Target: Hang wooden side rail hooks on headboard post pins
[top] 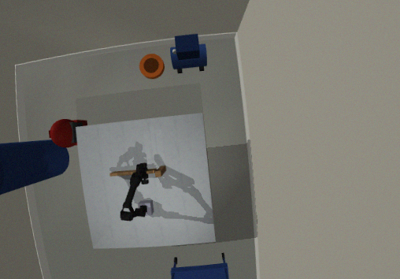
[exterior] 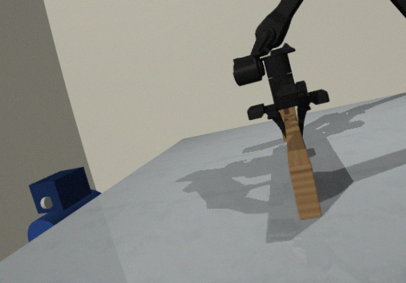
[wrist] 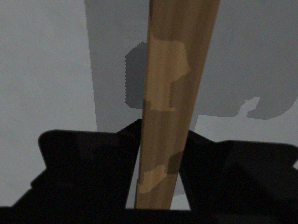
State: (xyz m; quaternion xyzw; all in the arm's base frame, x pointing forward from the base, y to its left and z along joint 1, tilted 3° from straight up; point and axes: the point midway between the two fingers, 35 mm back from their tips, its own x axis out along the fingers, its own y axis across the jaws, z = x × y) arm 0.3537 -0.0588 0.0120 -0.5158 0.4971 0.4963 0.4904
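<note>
Now: the headboard post 10 mm ahead of my gripper tip, 150 mm to the right of it and 50 mm above it.
</note>
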